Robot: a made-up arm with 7 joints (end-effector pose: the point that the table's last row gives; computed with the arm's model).
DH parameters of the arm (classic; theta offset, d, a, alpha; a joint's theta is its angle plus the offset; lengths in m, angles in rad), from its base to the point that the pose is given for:
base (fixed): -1.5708 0.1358 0 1.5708
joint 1: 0 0.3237 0.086 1.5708
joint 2: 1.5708 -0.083 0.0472 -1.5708
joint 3: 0 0.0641 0.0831 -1.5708
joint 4: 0 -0.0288 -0.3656 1.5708
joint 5: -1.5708 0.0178 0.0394 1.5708
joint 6: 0.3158 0 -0.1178 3.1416
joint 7: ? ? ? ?
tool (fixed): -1.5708 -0.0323 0 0
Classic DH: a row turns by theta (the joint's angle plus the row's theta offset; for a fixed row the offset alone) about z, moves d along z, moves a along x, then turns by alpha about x.
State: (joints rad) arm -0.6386 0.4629 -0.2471 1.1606 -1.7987 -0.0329 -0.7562
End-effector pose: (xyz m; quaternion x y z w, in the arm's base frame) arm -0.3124 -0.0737 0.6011 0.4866 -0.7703 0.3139 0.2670
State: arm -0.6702 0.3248 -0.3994 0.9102 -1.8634 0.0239 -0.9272
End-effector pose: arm -0.3838 -0.1157 0.5617 0.4208 -0.8048 0.3773 0.1814
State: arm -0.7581 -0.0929 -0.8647 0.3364 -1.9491 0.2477 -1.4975
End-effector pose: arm -0.5700 -0.2379 0.3831 -0.1875 0.7807 -0.5911 0.0765
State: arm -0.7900 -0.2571 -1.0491 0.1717 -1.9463 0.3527 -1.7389
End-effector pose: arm -0.6105 -0.2836 0.2862 -0.0830 0.7282 -0.6625 0.1548
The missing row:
joint 7: -1.255 -0.3932 -0.0036 1.5708
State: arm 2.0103 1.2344 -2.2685 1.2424 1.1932 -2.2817 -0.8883
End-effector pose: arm 0.2489 0.3868 0.1801 0.4188 0.1524 0.4551 0.7709
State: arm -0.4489 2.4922 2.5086 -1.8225 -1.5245 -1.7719 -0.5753
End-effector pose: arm -0.7344 0.1247 0.0208 -0.1372 0.8180 0.2888 0.4781
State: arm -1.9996 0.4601 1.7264 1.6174 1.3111 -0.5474 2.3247
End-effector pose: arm -0.4021 -0.5370 0.6140 0.1911 -0.9268 -0.1050 0.3058
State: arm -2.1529 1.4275 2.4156 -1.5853 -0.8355 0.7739 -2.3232
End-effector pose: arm -0.8076 0.2586 -0.2167 -0.3806 -0.6167 0.6450 0.2426
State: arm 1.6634 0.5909 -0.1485 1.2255 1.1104 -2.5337 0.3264
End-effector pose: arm -0.0293 -0.3646 -0.2016 0.5028 -0.2490 -0.4525 0.6931
